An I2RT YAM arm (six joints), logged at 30 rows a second.
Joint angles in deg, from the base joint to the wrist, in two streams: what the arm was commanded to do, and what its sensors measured. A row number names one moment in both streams.
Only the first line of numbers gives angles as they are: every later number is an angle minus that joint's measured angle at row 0.
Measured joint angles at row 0:
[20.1, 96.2, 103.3, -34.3, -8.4, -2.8]
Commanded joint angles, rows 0 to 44:
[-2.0, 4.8, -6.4, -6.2, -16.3, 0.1]
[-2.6, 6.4, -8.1, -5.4, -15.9, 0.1]
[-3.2, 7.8, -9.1, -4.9, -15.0, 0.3]
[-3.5, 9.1, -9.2, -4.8, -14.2, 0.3]
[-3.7, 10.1, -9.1, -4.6, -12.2, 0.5]
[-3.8, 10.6, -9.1, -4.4, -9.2, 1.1]
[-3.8, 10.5, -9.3, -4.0, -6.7, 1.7]
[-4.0, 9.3, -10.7, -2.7, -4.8, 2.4]
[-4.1, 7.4, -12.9, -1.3, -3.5, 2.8]
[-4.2, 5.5, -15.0, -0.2, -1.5, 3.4]
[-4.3, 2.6, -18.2, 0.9, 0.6, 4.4]
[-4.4, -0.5, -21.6, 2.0, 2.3, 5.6]
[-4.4, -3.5, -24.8, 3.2, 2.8, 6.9]
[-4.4, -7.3, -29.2, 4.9, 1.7, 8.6]
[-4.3, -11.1, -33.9, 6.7, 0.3, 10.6]
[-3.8, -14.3, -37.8, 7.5, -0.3, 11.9]
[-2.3, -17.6, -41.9, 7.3, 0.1, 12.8]
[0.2, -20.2, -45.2, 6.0, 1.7, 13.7]
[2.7, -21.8, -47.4, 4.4, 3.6, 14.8]
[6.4, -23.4, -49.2, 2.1, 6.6, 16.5]
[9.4, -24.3, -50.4, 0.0, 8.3, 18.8]
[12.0, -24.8, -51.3, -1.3, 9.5, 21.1]
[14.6, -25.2, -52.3, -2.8, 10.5, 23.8]
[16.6, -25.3, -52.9, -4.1, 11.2, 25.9]
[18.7, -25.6, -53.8, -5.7, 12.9, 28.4]
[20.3, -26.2, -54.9, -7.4, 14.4, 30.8]
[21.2, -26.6, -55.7, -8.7, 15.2, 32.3]
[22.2, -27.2, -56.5, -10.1, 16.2, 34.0]
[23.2, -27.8, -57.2, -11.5, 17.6, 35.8]
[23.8, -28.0, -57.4, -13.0, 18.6, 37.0]
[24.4, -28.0, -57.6, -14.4, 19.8, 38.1]
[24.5, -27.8, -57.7, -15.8, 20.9, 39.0]
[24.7, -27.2, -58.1, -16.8, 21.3, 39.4]
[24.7, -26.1, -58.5, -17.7, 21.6, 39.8]
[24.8, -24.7, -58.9, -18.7, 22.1, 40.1]
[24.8, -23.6, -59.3, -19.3, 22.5, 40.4]
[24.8, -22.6, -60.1, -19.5, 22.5, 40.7]
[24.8, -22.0, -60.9, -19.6, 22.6, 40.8]
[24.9, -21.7, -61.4, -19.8, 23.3, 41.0]
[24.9, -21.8, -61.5, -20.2, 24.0, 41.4]
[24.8, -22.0, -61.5, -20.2, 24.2, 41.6]
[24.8, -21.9, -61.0, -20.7, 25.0, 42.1]
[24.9, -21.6, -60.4, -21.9, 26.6, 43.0]
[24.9, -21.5, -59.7, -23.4, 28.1, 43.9]
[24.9, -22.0, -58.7, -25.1, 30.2, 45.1]
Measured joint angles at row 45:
[24.5, -21.7, -61.0, -19.4, 23.9, 40.3]
